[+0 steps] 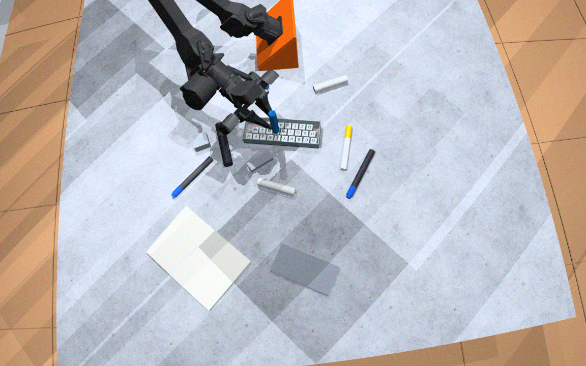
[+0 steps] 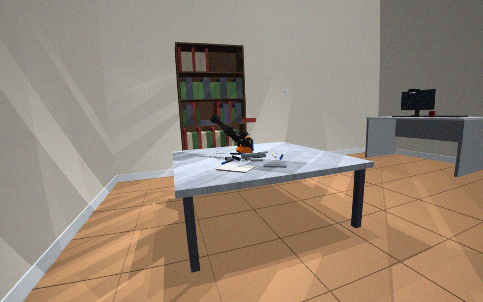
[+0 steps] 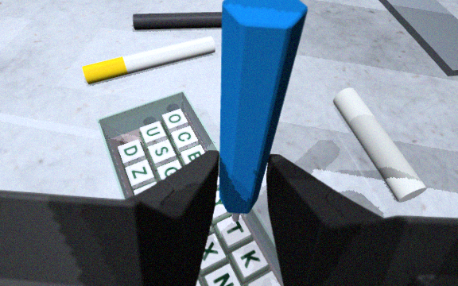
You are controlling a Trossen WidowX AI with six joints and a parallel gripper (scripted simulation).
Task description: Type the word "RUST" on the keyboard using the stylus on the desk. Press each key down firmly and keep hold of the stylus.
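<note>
My gripper tip is 70 mm above the T key. The rest, counted from my gripper tip: yellow-capped marker (170 mm to the left, 80 mm below, 30 mm ahead); blue stylus (20 mm below); dark cylinder (140 mm to the right, 80 mm below).
</note>
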